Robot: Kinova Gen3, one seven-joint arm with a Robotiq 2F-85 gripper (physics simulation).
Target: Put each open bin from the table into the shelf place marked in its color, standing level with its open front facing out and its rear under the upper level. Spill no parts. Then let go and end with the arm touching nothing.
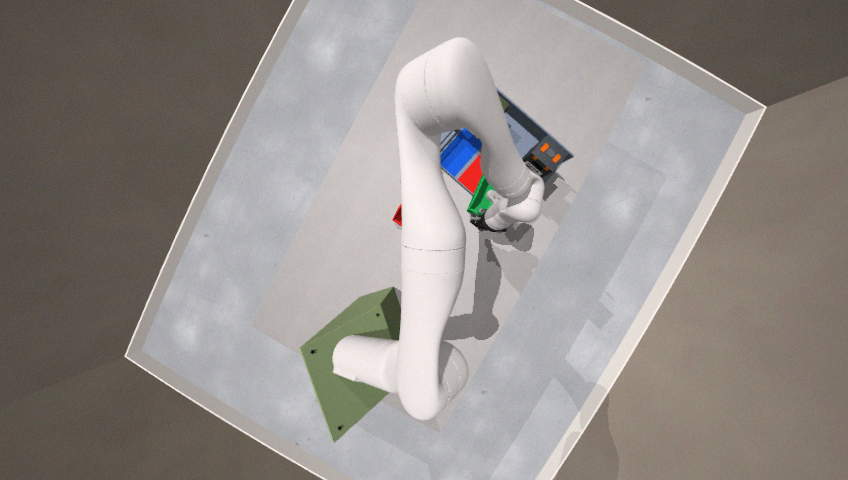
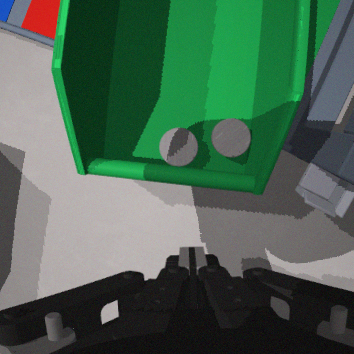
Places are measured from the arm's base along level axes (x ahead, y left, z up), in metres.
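Pixels of known places: gripper, fingertip midpoint: (image 1: pixel 480 228) (image 2: pixel 191 262); arm's base, origin of the base link: (image 1: pixel 350 354).
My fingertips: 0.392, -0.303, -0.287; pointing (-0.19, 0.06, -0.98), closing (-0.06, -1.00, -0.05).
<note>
Ahead of a thing's pixels: the offset from my fingertips to its top centre, as dx, dy, dz. "spot": to the spot under its first point.
The green bin @[+0.131, -0.008, +0.036] (image 1: pixel 479 199) (image 2: pixel 190 60) holds two round grey discs near its low front lip. It sits askew at the shelf's right end. Its front sticks out past the shelf's front edge, and part of the green place (image 2: pixel 329 22) shows to its right. My gripper (image 1: pixel 474 219) (image 2: pixel 191 262) is shut and empty, just in front of the green bin's lip; contact is not visible. The red place (image 1: pixel 470 174) (image 2: pixel 42 21) shows bare left of the green bin. The blue bin @[spot: +0.263, +0.129, -0.050] (image 1: pixel 459 154) is in the blue place. The red bin @[spot: -0.014, +0.311, -0.032] (image 1: pixel 397 215) stands on the table, mostly hidden under the arm.
The shelf (image 1: pixel 518 139) (image 2: pixel 330 80) has an upper level carrying a dark box with orange marks @[+0.244, -0.119, +0.167] (image 1: pixel 550 152). Its right side frame stands close beside the green bin. My arm hides part of the shelf. The green robot base plate (image 1: pixel 324 380) is at the lower left.
</note>
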